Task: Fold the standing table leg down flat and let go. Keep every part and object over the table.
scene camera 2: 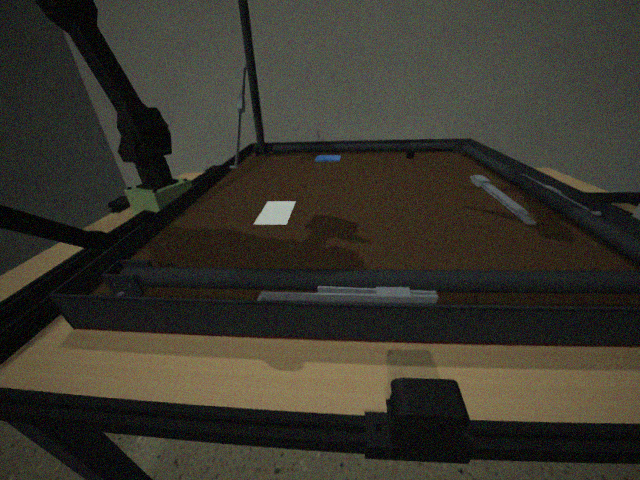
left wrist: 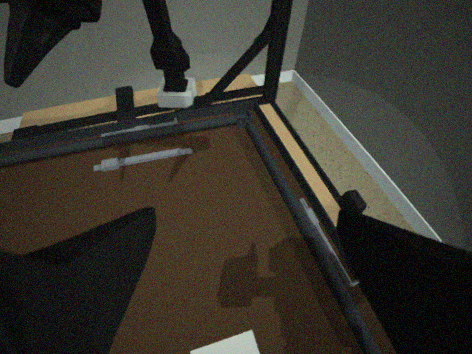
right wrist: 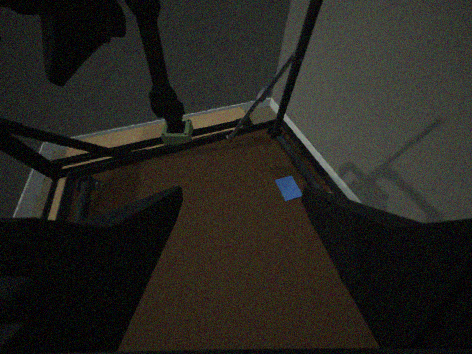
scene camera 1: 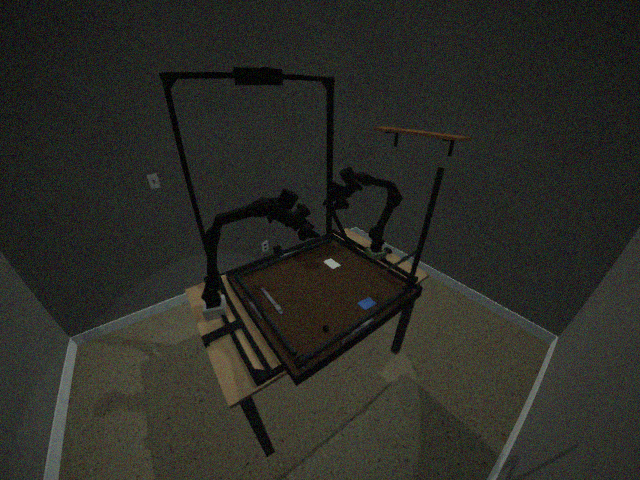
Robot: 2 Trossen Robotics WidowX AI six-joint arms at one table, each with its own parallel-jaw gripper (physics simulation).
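Places are measured from the left arm's base along level axes (x left, y ahead, z down), in millimetres.
Pixels of known places: left gripper, fingertip midpoint: (left wrist: 247,218) (right wrist: 10,83) (scene camera 1: 325,207); right gripper, fingertip midpoint: (right wrist: 242,193) (scene camera 1: 316,231); left arm's base, link origin: (scene camera 2: 158,184) (right wrist: 176,127) (scene camera 1: 376,249); right arm's base, link origin: (left wrist: 176,85) (scene camera 1: 213,302).
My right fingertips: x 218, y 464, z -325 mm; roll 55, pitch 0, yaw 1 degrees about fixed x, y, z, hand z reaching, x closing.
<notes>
For each thing: its middle in the pictures, then the offset to it from my right fingertips. "spot": a spot on its surface instead. Level surfaces: height alone.
- upturned table, surface height: dz +356 mm
- white card, surface spot: (left wrist: 230,345) (scene camera 2: 284,214) (scene camera 1: 328,263) spot: dx -217, dy -137, dz +355 mm
- blue card, body centre: (right wrist: 288,187) (scene camera 2: 328,158) (scene camera 1: 366,303) dx +168, dy -195, dz +341 mm
- grey bar, body centre: (scene camera 2: 497,194) (left wrist: 144,158) (scene camera 1: 270,299) dx -13, dy +239, dz +346 mm
The upturned table (scene camera 1: 310,310) (scene camera 2: 387,191) (left wrist: 200,200) (right wrist: 240,275) shows its brown underside. Its black leg (scene camera 1: 428,222) (scene camera 2: 252,77) (right wrist: 295,65) stands nearly upright at the far right corner in scene camera 1, with a thin grey brace (scene camera 2: 240,108) (right wrist: 260,97) slanting to the rim. Other dark legs lie flat along the edges. My left gripper (scene camera 1: 330,200) (left wrist: 247,218) is open and empty, above the back corner in scene camera 1, away from the standing leg. My right gripper (scene camera 1: 310,224) (right wrist: 242,193) is open and empty above the back left edge, also apart from the leg.
A white card (scene camera 1: 331,263) (scene camera 2: 275,212) (left wrist: 230,345) and a blue card (scene camera 1: 367,303) (scene camera 2: 328,158) (right wrist: 289,188) lie on the underside. A grey bar (scene camera 1: 271,301) (scene camera 2: 504,200) (left wrist: 145,159) lies near one folded leg. A tall black frame (scene camera 1: 329,155) rises behind the table; a shelf (scene camera 1: 421,133) hangs on the wall.
</notes>
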